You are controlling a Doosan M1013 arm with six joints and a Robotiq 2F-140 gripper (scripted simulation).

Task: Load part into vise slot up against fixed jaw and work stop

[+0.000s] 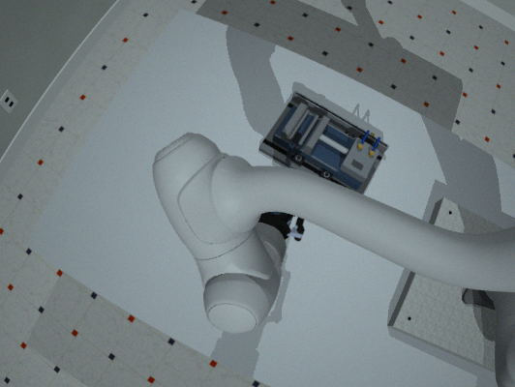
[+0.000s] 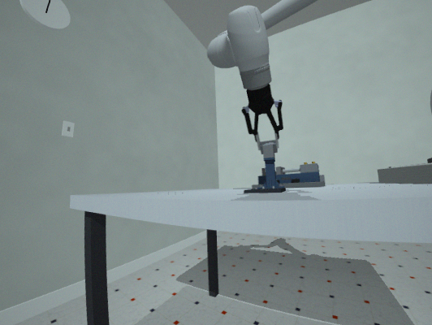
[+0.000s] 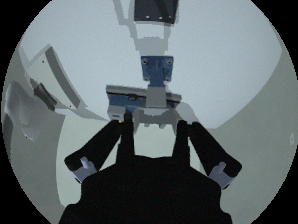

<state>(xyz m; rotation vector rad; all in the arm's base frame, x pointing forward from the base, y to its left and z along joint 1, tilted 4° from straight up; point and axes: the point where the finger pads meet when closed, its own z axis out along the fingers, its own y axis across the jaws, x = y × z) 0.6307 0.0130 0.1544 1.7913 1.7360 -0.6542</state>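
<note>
Right now the part is 2 cm to the right of my hand and 2 cm below it. From my hand the other things lie so: vise (7 cm behind, 21 cm to the right, 14 cm below); air cylinder (16 cm behind, 19 cm to the right, 10 cm below).
</note>
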